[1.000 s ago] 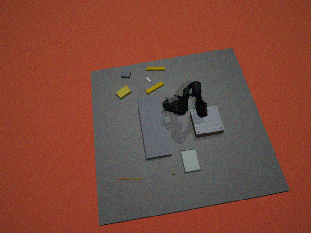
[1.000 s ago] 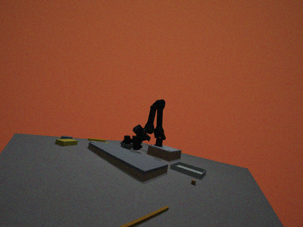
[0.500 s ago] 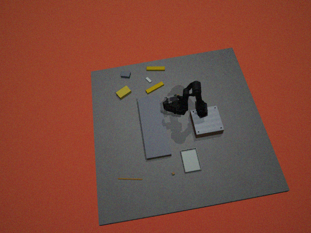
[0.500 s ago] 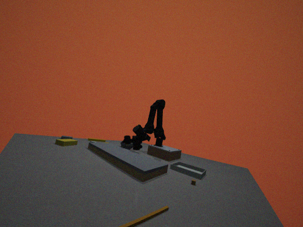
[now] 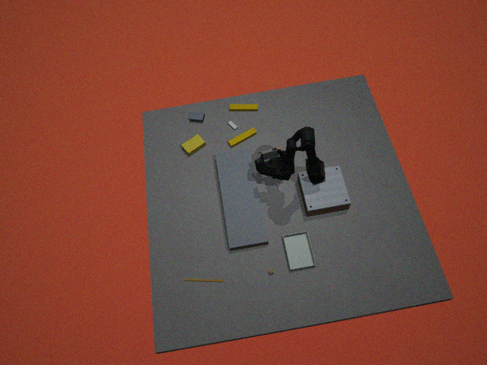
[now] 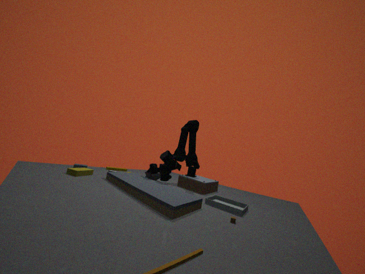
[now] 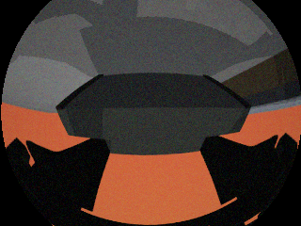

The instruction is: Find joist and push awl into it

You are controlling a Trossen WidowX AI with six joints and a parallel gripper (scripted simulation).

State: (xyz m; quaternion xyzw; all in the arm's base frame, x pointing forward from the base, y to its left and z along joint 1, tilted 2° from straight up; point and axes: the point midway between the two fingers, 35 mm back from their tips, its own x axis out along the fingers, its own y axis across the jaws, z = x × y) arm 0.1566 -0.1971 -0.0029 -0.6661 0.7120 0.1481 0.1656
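My gripper tip is now 10 mm past the stud finder and 10 mm above it. Also, from my gripper tip: white piece (270 mm to the right, 110 mm ahead, 60 mm below); awl (60 mm below, 40 mm to the right); grey block (400 mm to the right, 280 mm ahead, 50 mm below).
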